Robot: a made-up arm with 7 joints.
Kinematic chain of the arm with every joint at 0, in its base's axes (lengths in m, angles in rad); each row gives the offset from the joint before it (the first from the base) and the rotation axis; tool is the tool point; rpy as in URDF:
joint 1: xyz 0 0 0 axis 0.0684 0.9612 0.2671
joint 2: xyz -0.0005 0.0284 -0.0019 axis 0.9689 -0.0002 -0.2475
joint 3: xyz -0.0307 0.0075 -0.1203 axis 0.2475 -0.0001 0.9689
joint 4: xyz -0.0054 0 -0.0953 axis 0.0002 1 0
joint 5: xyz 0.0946 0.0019 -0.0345 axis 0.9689 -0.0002 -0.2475
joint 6: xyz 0.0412 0 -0.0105 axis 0.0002 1 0
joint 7: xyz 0.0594 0 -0.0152 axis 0.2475 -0.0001 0.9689
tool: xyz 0 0 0 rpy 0 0.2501 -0.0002
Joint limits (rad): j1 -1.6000..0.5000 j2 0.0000..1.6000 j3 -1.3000..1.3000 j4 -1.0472..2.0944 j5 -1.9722..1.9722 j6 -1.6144..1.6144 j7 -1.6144..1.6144
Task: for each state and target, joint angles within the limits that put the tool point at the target. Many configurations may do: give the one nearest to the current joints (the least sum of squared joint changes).
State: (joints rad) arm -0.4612 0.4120 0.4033 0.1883 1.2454 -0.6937 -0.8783
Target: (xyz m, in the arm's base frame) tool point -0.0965 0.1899 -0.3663
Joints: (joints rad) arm 0.2795 0.3048 0.4634 1.0391 1.3430 -0.3731 -0.8783
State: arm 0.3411 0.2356 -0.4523 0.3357 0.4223 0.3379 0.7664
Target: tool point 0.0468 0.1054 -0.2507
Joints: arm 0.4851 0.4875 -0.1767 -0.3830 0.4552 0.1978 0.7664
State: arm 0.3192 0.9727 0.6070 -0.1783 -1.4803 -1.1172 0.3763
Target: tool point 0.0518 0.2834 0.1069
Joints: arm 0.1940 1.2328 1.1756 -0.1502 -1.5025 -1.1787 0.3763
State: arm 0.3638 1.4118 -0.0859 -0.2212 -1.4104 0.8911 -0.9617
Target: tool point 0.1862 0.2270 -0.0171
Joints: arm 0.1936 1.5660 0.5663 -0.2736 -1.4176 1.0421 -0.9617
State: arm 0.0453 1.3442 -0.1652 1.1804 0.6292 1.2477 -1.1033
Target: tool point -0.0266 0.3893 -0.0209
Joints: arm -0.1027 1.3577 -0.2071 1.5904 0.6493 1.6144 -1.1033
